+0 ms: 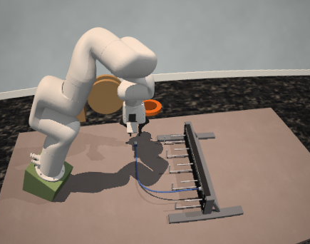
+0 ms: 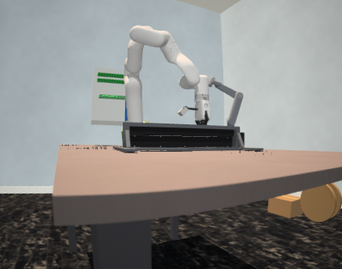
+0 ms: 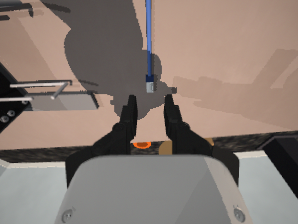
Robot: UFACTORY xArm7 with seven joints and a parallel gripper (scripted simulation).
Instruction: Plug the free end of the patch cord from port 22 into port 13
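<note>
Right now my hand is 9 cm above the cord plug and 2 cm to the right of it.
</note>
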